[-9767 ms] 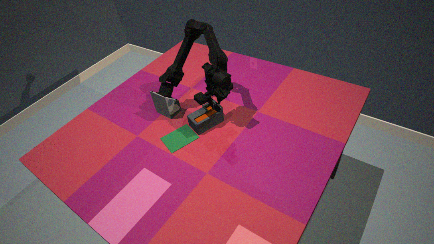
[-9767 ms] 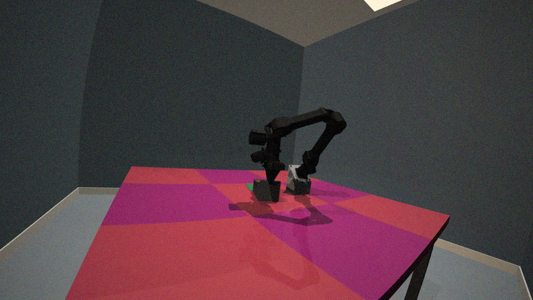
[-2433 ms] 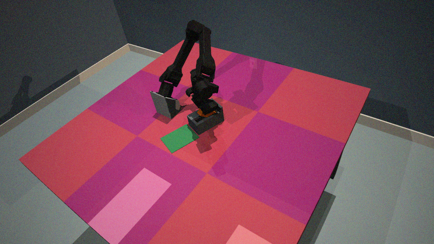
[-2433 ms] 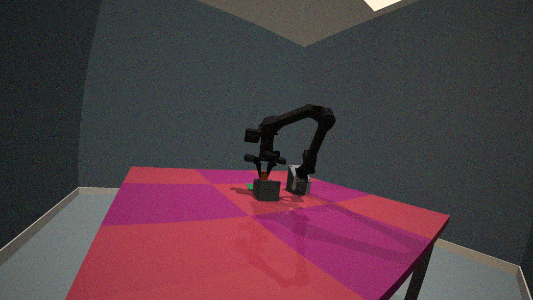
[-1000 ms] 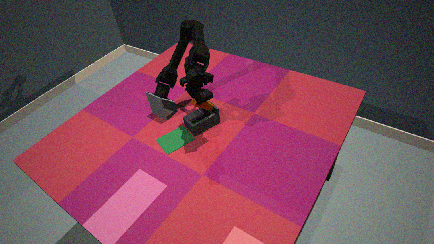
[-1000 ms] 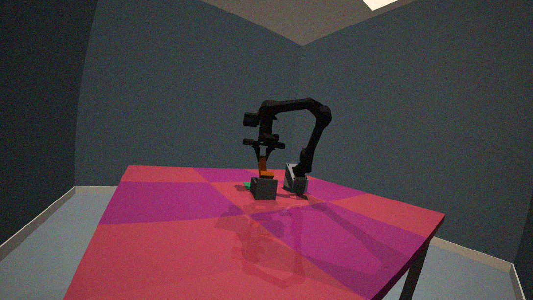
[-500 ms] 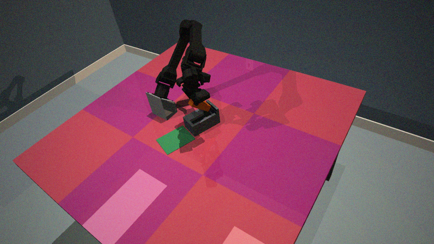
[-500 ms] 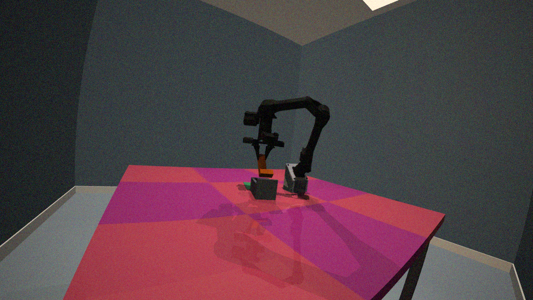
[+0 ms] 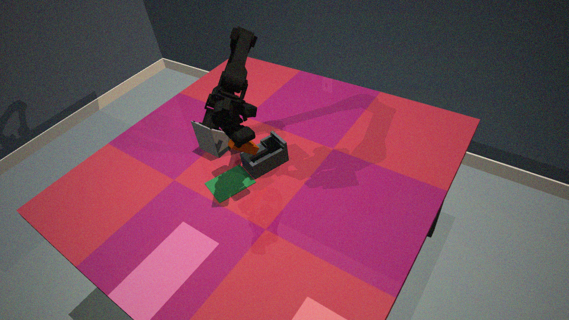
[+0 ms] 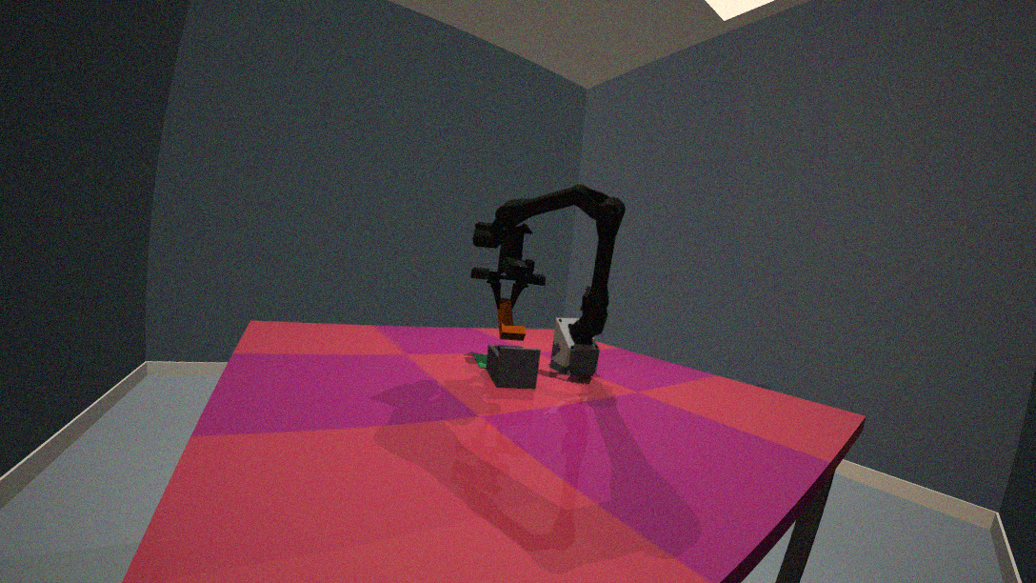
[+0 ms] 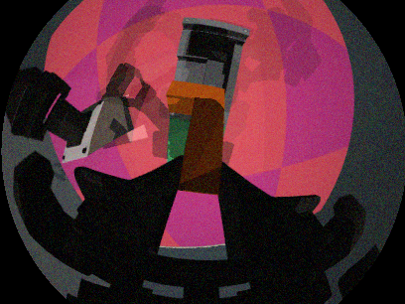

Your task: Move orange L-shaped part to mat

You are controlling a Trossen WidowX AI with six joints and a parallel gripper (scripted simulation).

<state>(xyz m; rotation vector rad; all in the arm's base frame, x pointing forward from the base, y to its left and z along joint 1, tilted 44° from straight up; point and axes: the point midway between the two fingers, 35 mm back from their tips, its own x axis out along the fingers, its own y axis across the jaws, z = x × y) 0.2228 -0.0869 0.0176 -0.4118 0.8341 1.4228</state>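
The green mat lies 170 mm below my gripper tip, 60 mm to the right of it and 20 mm behind it. The rest, counted from my gripper tip: orange L-shaped part 30 mm to the left, 30 mm below, 10 mm behind.
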